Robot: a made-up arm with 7 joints. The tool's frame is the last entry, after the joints. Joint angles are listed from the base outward.
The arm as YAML. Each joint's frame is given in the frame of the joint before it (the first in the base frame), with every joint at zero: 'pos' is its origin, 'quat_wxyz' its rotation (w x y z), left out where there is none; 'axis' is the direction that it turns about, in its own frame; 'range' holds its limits. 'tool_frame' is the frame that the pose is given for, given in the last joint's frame.
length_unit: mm
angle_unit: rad
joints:
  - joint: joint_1
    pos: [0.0, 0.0, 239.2]
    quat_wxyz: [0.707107, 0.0, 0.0, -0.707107]
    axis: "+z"
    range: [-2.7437, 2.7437]
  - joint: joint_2
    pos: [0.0, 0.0, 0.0]
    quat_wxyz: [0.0, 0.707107, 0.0, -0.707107]
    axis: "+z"
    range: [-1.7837, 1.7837]
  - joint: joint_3
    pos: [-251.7, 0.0, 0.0]
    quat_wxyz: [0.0, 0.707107, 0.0, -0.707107]
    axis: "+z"
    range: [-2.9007, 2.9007]
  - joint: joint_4
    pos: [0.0, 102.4, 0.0]
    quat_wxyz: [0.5, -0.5, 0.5, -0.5]
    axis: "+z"
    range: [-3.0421, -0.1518]
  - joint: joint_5
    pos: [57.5, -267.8, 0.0]
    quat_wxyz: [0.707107, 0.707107, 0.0, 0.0]
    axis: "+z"
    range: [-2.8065, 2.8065]
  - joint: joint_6
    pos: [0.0, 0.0, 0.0]
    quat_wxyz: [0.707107, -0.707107, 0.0, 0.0]
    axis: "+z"
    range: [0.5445, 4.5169]
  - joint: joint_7
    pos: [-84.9, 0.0, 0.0]
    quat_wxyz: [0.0, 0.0, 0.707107, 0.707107]
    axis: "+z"
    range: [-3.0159, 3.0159]
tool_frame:
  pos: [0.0, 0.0, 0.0]
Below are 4 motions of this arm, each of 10 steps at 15 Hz.
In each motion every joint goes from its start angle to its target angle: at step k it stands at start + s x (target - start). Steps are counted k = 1, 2, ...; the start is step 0. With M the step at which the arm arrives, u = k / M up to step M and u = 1 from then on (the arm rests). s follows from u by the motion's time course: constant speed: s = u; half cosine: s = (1 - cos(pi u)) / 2; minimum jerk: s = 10 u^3 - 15 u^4 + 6 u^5.
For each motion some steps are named. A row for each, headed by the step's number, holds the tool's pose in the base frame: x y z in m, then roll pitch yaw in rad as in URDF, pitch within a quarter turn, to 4 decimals.
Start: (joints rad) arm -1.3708 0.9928 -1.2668 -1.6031 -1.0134 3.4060 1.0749
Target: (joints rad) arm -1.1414 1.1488 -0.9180 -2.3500 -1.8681 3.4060 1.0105
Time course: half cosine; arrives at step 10
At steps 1, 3, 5, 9, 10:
1: -0.2299 -0.4357 0.2757 2.0730 -0.6468 -1.2969
3: -0.2106 -0.4198 0.2177 2.2028 -0.4204 -1.3369
5: -0.1701 -0.3747 0.1367 2.3950 -0.0438 -1.3005
9: -0.0966 -0.2627 0.0598 2.8398 0.5068 -0.9838
10: -0.0931 -0.2562 0.0580 2.8724 0.5296 -0.9562

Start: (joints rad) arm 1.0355 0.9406 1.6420 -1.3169 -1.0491 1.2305 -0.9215
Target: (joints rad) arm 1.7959 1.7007 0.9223 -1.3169 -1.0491 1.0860 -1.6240
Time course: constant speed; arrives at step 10
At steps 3, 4, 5, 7, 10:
3: -0.2833 0.4923 0.3058 -2.7249 0.0828 -2.5716
4: -0.3091 0.4804 0.2471 -2.6075 0.0379 -2.4499
5: -0.3336 0.4601 0.1876 -2.4927 -0.0185 -2.3323
7: -0.3724 0.3960 0.0699 -2.2712 -0.1615 -2.1162
10: -0.3845 0.2551 -0.0908 -1.9448 -0.4309 -1.8614

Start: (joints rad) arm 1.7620 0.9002 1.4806 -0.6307 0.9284 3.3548 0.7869
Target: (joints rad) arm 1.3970 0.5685 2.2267 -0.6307 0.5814 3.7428 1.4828
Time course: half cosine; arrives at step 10
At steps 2, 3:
2: -0.2248 0.4067 0.5207 -0.3799 1.1130 1.8151
3: -0.2069 0.3928 0.5471 -0.1552 1.0932 2.0094

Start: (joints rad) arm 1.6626 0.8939 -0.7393 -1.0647 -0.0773 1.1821 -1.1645
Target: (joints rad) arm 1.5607 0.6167 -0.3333 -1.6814 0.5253 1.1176 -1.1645
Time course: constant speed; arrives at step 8
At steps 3, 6, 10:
3: 0.2053 0.5265 0.2431 -2.4560 0.5480 2.3712
6: 0.1681 0.5039 0.2046 -2.1619 0.2983 2.3829
10: 0.1336 0.4866 0.1861 -1.9788 0.1591 2.3577

